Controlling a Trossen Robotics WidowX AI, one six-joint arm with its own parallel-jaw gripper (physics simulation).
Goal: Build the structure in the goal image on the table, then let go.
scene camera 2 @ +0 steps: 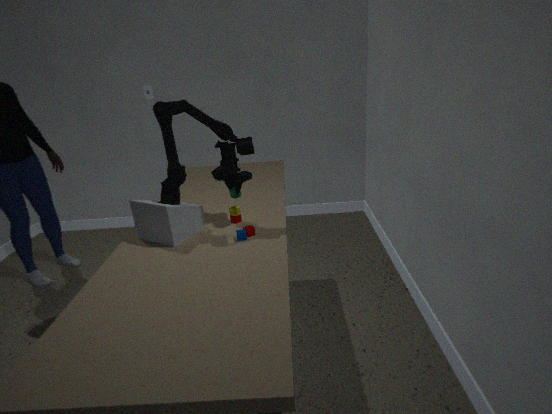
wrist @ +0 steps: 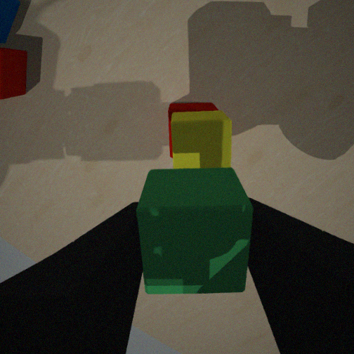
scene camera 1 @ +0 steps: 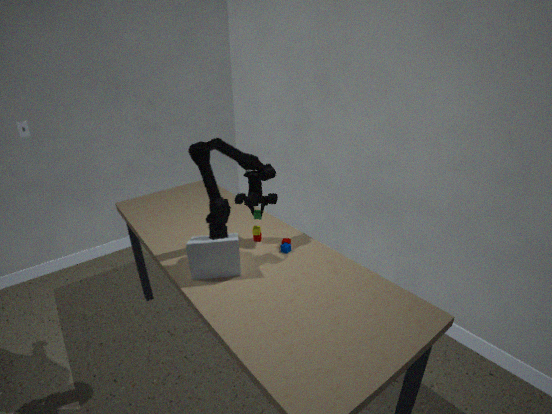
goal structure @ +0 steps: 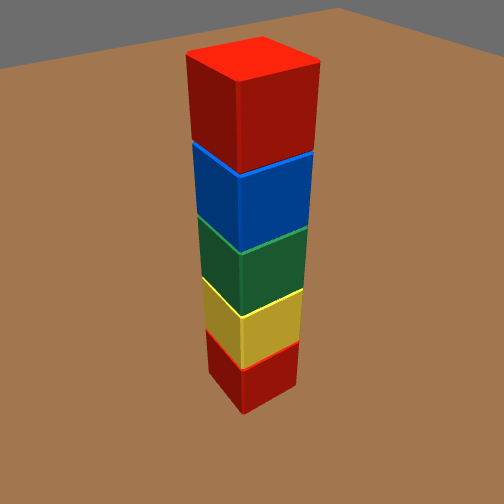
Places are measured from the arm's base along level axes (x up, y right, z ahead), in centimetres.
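Where they show: gripper, fingertip midpoint: [scene camera 2: 234, 193] [scene camera 1: 257, 215]; arm's base, origin of the base link: [scene camera 2: 169, 203] [scene camera 1: 218, 237].
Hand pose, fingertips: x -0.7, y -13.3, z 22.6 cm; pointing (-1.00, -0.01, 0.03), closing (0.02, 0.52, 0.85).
Note:
Each offset is from my fingertips to the centre of the thing. Level surfaces: height alone.
My gripper [scene camera 1: 257, 212] [scene camera 2: 235, 191] [wrist: 191, 211] is shut on a green cube @[dx +0.2, dy -0.4, dz +0.2 cm] [scene camera 1: 257, 215] [scene camera 2: 235, 193] [wrist: 194, 245]. It holds the cube above the stack, with a gap between them. A yellow cube @[dx -7.6, dy +0.0, dz -1.0 cm] [scene camera 1: 257, 230] [scene camera 2: 235, 210] [wrist: 200, 135] sits on a red cube @[dx -10.9, dy +0.2, dz -0.8 cm] [scene camera 1: 257, 238] [scene camera 2: 235, 219] [wrist: 192, 106], which stands on the table. In the wrist view the green cube hides part of the yellow one. A second red cube @[dx -10.9, dy +11.8, dz +8.7 cm] [scene camera 1: 286, 241] [scene camera 2: 250, 230] [wrist: 12, 73] and a blue cube @[dx -10.9, dy +15.5, dz +6.7 cm] [scene camera 1: 285, 248] [scene camera 2: 241, 235] [wrist: 7, 19] lie close together beside the stack.
A white box-like block [scene camera 1: 215, 257] [scene camera 2: 185, 222] stands by the arm's base on the wooden table @[dx -12.6 cm] [scene camera 1: 320, 320] [scene camera 2: 200, 320]. The arm's shadows fall across the table around the cubes. A person [scene camera 2: 22, 185] stands at the left in scene camera 2.

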